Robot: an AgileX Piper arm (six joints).
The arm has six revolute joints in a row. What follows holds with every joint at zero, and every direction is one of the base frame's.
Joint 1 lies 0.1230 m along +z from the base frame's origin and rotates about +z.
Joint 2 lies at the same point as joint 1 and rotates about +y.
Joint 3 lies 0.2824 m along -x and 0.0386 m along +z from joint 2 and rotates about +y.
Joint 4 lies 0.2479 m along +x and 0.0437 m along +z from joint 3 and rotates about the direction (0.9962, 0, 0.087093).
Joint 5 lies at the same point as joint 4 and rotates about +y.
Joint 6 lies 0.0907 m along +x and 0.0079 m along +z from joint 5 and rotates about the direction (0.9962, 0, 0.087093).
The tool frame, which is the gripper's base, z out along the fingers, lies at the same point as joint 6; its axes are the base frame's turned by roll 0.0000, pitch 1.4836 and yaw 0.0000 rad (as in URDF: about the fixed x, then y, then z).
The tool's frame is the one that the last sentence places.
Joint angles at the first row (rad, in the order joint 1, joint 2, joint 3, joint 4, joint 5, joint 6):
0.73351, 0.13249, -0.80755, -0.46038, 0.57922, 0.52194
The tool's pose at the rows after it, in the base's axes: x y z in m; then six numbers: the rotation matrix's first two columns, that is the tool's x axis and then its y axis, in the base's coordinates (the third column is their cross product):
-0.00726 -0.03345 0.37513 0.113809 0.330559 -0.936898 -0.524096 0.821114 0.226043
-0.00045 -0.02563 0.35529 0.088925 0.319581 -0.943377 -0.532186 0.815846 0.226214
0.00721 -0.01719 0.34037 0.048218 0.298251 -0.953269 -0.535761 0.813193 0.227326
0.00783 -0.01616 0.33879 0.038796 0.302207 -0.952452 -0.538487 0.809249 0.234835
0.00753 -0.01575 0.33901 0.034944 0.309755 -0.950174 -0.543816 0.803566 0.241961
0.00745 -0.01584 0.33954 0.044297 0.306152 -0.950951 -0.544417 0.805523 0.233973
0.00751 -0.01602 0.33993 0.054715 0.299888 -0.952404 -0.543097 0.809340 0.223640
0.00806 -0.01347 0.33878 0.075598 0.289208 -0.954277 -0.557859 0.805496 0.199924
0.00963 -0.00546 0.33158 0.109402 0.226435 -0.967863 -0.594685 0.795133 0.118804
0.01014 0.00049 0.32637 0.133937 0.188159 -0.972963 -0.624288 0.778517 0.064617
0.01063 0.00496 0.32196 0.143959 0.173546 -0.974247 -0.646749 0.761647 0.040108
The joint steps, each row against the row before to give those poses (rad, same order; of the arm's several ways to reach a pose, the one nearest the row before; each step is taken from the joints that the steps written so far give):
-0.00001, -0.12347, 0.13725, 0.00072, -0.06188, 0.05883
0.00002, -0.02711, 0.08450, 0.00174, -0.03342, 0.01337
0.00001, 0.00004, 0.05940, 0.01455, -0.01688, 0.00103
-0.00003, 0.00001, 0.00598, 0.00738, -0.00222, 0.00302
-0.00002, 0.00000, -0.00001, 0.00980, -0.00420, -0.00005
0.00002, -0.00003, -0.00001, -0.00538, -0.00542, -0.00336
0.00001, 0.00003, 0.00026, -0.00874, -0.00411, -0.00314
-0.00005, -0.00003, 0.01316, 0.01177, -0.03213, -0.02886
-0.00002, -0.00001, 0.03655, 0.10283, -0.05045, -0.16180
0.00009, 0.00003, 0.02605, 0.10819, -0.03571, -0.14481
-0.00004, -0.00003, 0.02167, 0.09233, -0.02644, -0.10418

